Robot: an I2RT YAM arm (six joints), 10 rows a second.
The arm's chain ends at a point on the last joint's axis. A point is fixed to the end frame.
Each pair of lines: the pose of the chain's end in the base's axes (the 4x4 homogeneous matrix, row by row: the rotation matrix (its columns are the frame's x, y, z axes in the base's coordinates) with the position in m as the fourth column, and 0 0 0 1 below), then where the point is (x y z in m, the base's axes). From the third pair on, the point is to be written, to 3 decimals.
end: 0.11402 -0.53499 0.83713 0.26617; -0.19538 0.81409 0.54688 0.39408; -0.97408 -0.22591 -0.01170 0.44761; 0 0 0 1
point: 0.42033 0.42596 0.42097
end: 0.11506 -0.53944 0.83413 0.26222; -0.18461 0.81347 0.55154 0.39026; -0.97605 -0.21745 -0.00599 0.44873; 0 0 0 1
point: 0.41620 0.42326 0.42243
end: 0.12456 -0.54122 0.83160 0.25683; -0.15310 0.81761 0.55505 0.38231; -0.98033 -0.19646 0.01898 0.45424; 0 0 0 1
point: 0.411 0.417 0.430
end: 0.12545 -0.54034 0.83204 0.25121; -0.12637 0.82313 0.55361 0.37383; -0.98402 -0.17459 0.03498 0.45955; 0 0 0 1
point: 0.405 0.409 0.437
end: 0.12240 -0.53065 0.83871 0.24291; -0.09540 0.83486 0.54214 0.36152; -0.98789 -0.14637 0.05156 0.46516; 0 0 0 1
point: 0.397 0.395 0.443
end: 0.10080 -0.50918 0.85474 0.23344; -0.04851 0.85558 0.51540 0.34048; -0.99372 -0.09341 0.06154 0.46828; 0 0 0 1
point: 0.388 0.371 0.445
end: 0.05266 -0.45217 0.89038 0.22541; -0.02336 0.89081 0.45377 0.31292; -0.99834 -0.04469 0.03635 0.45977; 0 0 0 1
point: 0.381 0.334 0.430
